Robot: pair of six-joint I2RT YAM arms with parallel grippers.
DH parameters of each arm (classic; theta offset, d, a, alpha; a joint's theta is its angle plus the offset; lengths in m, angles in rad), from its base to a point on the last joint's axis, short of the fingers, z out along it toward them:
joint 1: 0 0.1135 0.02 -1.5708
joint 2: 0 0 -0.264 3.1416
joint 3: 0.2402 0 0.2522 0
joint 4: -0.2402 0 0.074 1.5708
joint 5: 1.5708 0 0 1.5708
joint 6: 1.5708 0.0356 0 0
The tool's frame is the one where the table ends.
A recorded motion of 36 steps. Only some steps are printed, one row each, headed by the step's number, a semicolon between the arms.
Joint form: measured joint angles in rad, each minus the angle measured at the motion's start. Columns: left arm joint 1, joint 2, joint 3, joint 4, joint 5, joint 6; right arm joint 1, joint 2, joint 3, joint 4, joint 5, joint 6.
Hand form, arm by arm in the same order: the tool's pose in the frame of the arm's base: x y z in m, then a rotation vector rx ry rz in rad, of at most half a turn. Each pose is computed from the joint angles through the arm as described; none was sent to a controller.
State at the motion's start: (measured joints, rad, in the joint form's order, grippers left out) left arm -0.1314 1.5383 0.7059 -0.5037 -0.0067 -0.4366; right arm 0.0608 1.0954 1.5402 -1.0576 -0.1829 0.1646
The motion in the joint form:
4: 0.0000 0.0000 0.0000 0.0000 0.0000 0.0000; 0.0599 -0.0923 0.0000 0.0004 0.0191 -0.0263
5: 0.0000 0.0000 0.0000 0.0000 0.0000 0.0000; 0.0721 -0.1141 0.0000 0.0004 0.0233 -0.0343
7: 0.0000 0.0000 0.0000 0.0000 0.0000 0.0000; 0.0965 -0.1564 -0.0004 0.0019 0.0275 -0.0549
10: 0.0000 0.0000 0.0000 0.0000 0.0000 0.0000; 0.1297 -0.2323 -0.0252 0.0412 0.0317 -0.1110
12: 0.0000 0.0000 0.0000 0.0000 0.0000 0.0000; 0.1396 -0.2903 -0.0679 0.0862 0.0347 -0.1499
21: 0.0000 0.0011 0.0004 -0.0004 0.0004 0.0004; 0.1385 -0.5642 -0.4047 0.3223 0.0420 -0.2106
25: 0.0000 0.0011 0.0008 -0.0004 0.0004 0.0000; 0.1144 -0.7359 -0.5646 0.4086 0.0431 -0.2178
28: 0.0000 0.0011 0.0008 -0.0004 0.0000 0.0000; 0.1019 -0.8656 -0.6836 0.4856 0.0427 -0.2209
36: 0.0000 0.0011 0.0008 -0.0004 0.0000 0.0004; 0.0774 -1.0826 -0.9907 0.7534 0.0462 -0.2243
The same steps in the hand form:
4: 0.2441 -0.0320 0.1300 -0.4439 2.8791 -0.0869; 0.1507 0.0241 0.4587 -0.0813 2.0984 0.3278
5: 0.2441 -0.0320 0.1300 -0.4439 2.8791 -0.0869; 0.1430 0.0248 0.4615 -0.1014 2.0759 0.3265
7: 0.2441 -0.0320 0.1300 -0.4439 2.8791 -0.0869; 0.1278 0.0259 0.4665 -0.1471 2.0298 0.3257
10: 0.2441 -0.0320 0.1300 -0.4439 2.8791 -0.0869; 0.1057 0.0259 0.4715 -0.2337 1.9292 0.3086
12: 0.2441 -0.0320 0.1300 -0.4439 2.8791 -0.0869; 0.0936 0.0244 0.4698 -0.2761 1.8611 0.2867
21: 0.2441 -0.0320 0.1298 -0.4435 2.8804 -0.0869; 0.0658 0.0184 0.4215 -0.3129 1.6770 0.2341
25: 0.2442 -0.0321 0.1299 -0.4440 2.8799 -0.0872; 0.0457 0.0131 0.3933 -0.2906 1.5807 0.2067
28: 0.2442 -0.0320 0.1299 -0.4440 2.8798 -0.0866; 0.0340 0.0106 0.3719 -0.2773 1.4940 0.1914
36: 0.2442 -0.0320 0.1299 -0.4435 2.8799 -0.0865; 0.0411 0.0106 0.3189 -0.2473 1.3192 0.1578

